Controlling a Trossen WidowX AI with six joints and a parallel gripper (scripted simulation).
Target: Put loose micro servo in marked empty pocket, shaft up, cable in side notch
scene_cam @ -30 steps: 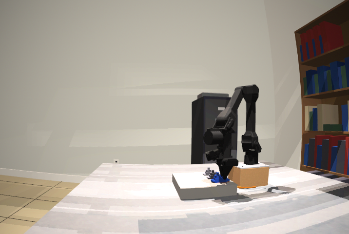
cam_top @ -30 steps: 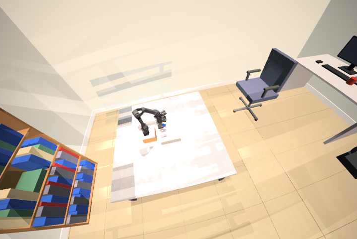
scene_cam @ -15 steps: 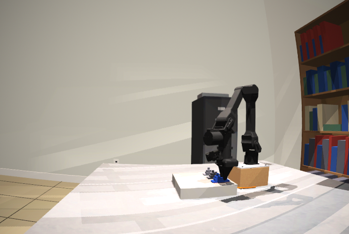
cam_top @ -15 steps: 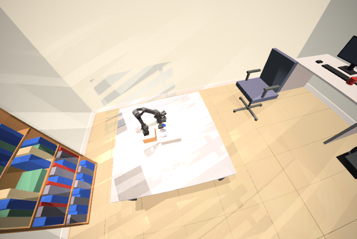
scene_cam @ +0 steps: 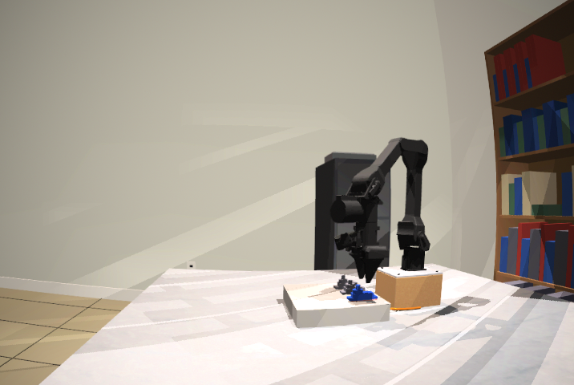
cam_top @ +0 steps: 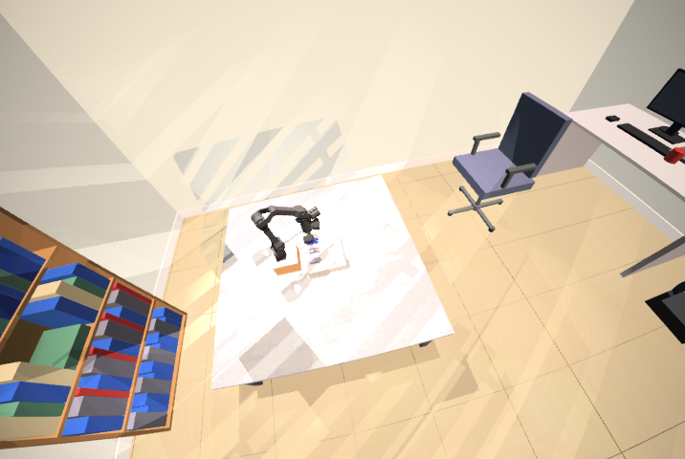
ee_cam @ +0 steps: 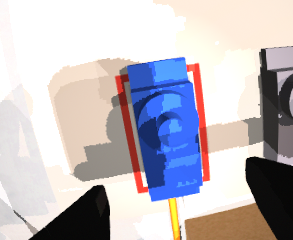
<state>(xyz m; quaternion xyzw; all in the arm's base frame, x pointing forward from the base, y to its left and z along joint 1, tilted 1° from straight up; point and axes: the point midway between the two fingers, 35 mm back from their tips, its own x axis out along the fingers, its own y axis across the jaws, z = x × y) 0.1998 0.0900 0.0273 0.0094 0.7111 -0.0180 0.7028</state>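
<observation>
Right now my gripper tip is 11 cm short of the pale deck block, 8 cm to the left of it and 7 cm above it.
</observation>
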